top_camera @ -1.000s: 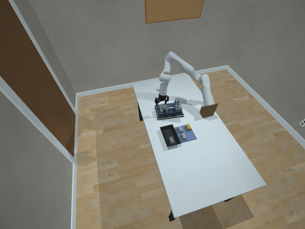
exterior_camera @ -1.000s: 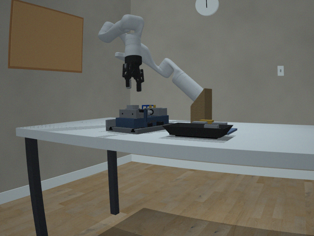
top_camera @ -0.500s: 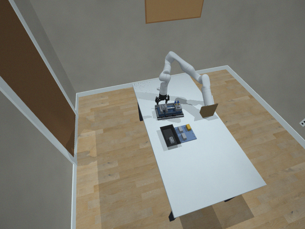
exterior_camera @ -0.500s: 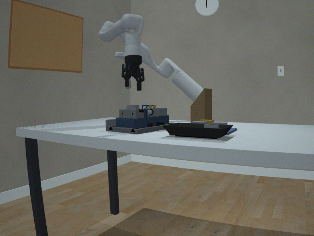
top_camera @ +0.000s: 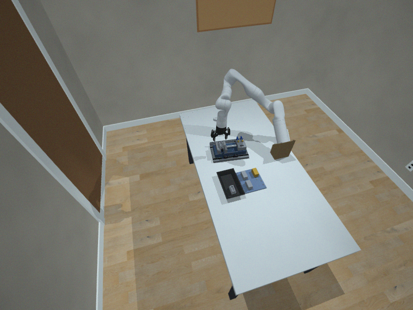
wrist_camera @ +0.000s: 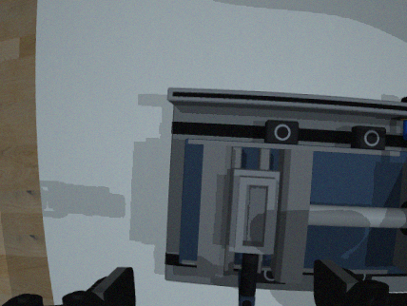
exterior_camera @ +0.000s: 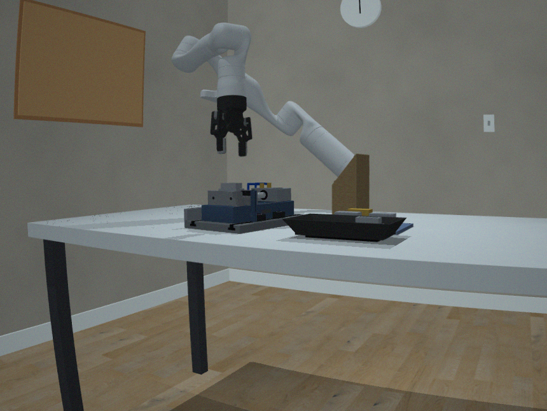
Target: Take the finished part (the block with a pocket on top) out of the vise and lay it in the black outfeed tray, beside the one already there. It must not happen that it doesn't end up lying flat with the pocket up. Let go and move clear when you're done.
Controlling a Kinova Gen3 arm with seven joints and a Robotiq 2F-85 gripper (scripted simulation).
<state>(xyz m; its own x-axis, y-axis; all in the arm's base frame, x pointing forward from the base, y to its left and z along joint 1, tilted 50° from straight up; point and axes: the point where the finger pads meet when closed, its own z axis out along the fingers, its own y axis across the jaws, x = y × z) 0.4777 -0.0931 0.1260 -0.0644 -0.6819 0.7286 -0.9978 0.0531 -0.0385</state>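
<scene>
My gripper is now 150 mm above the vise and 90 mm past it. Also, from my hand: yellow block (270 mm to the left, 190 mm behind, 170 mm below); then blue plate (320 mm to the left, 190 mm below, 140 mm behind).
</scene>
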